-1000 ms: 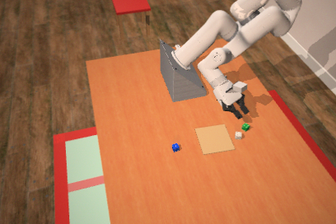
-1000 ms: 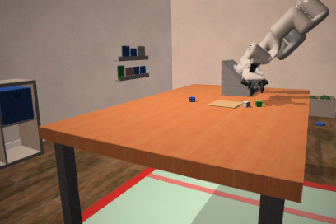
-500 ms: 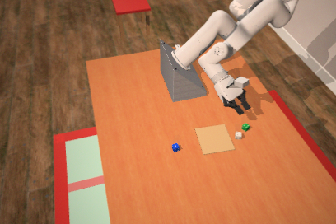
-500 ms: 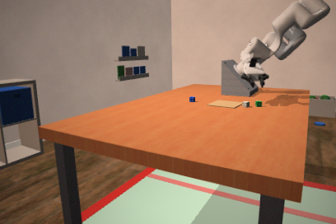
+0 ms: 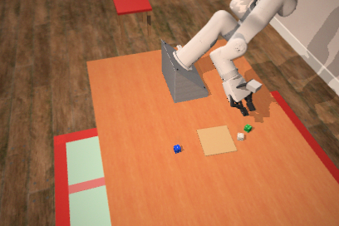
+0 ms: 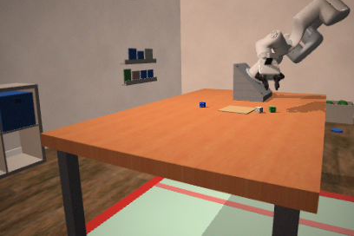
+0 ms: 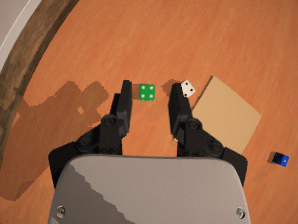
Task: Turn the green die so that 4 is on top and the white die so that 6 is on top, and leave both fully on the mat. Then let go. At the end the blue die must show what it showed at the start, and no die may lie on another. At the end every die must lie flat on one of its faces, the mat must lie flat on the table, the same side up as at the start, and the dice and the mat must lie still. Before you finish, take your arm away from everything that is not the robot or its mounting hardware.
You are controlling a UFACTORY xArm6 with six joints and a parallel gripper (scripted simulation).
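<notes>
Now: the green die 11 cm below my hand, 2 cm ahead of it and 1 cm to the left of it. The rest, counted from my hand: tan mat: 15 cm to the right, 12 cm below, 2 cm ahead; blue die: 33 cm to the right, 11 cm below; white die: 11 cm below, 5 cm to the right, 5 cm ahead.
</notes>
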